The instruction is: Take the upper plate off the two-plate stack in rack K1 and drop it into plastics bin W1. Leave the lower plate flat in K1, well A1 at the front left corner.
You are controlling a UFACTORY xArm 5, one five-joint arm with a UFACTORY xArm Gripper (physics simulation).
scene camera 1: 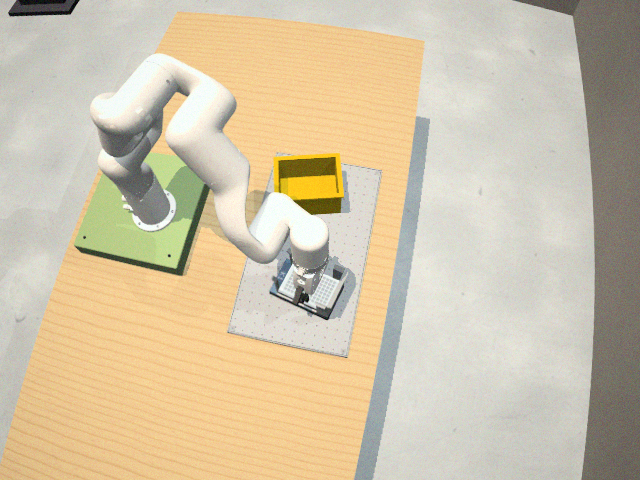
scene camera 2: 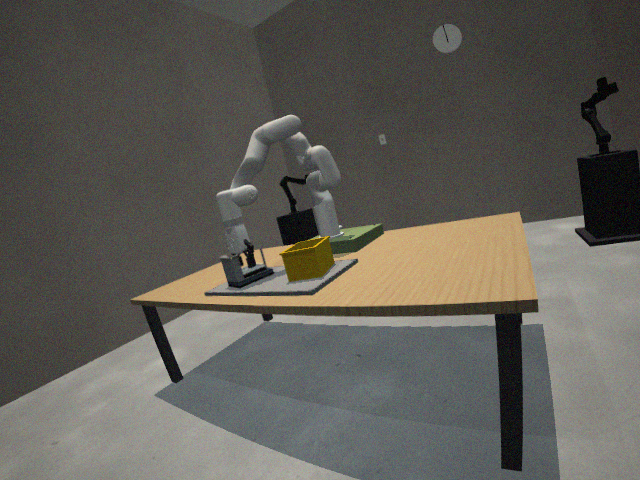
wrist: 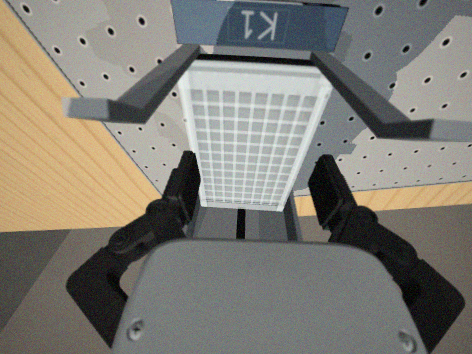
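Where they show: gripper, fingertip midpoint: (scene camera 2: 246,266) (wrist: 255,167); arm's base, link origin: (scene camera 1: 154,210) (scene camera 2: 331,237).
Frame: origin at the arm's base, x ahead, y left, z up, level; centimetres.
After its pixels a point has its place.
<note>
The white gridded upper plate (scene camera 1: 325,290) @[z 0.8, x 48.3, y -14.3 cm] (wrist: 250,135) @[z 0.9, x 42.1, y -12.9 cm] lies flat in rack K1 (scene camera 1: 324,313) @[z 0.8, x 49.0, y -19.9 cm] (scene camera 2: 233,270) @[z 2.5, x 52.1, y -11.9 cm] (wrist: 367,102) @[z 5.0, x 38.9, y -8.4 cm], between its grey corner guides. The lower plate cannot be made out separately beneath it. My gripper (scene camera 1: 301,296) (scene camera 2: 245,258) @[z 1.4, x 44.5, y -13.0 cm] (wrist: 255,167) @[z 1.4, x 44.5, y -13.0 cm] is open and empty. It points down low over the rack, with one black finger on each side of the plate's long edges in the wrist view. Whether the fingertips touch the plate cannot be told. A yellow open-topped bin (scene camera 1: 326,205) @[z 0.5, x 44.9, y 8.2 cm] (scene camera 2: 310,262) @[z 1.0, x 46.5, y 18.0 cm], with no readable label, stands beside the rack; its visible floor holds no plate.
The rack and bin stand on a grey perforated board (scene camera 1: 289,330) @[z -4.3, x 41.1, y -24.1 cm] (scene camera 2: 258,292) @[z -4.4, x 57.1, y 2.6 cm] on the wooden table (scene camera 1: 206,392) @[z -5.6, x 23.8, y -43.1 cm] (scene camera 2: 439,273) @[z -5.6, x 47.8, y 57.6 cm]. The blue K1 sign (wrist: 260,25) @[z -2.0, x 37.0, y -11.3 cm] is at one end of the rack. The arm's base stands on a green block (scene camera 1: 129,248) @[z 0.1, x -3.9, y -11.7 cm] (scene camera 2: 361,236) @[z -0.9, x 4.6, y 17.6 cm].
</note>
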